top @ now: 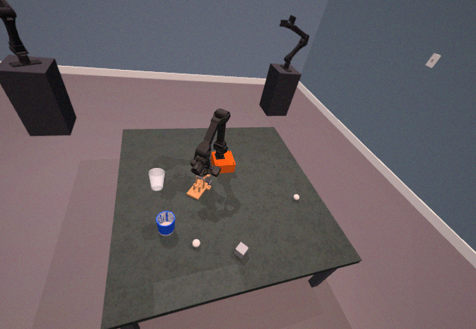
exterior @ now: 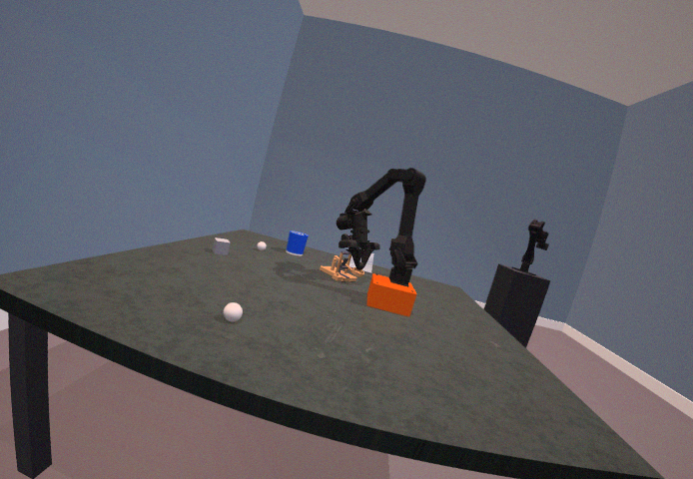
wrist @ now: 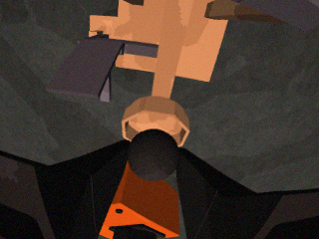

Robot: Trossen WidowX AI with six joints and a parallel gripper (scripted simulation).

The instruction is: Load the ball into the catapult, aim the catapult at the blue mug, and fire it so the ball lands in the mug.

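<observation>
The black ball lies 10 mm above my gripper tip. From my gripper tip the other things lie so: blue mug: 320 mm ahead, 270 mm to the right, 40 mm below; then grey cube: 530 mm ahead, 80 mm to the left, 50 mm below; then wooden catapult: 60 mm ahead, 30 mm to the right, 20 mm below.
</observation>
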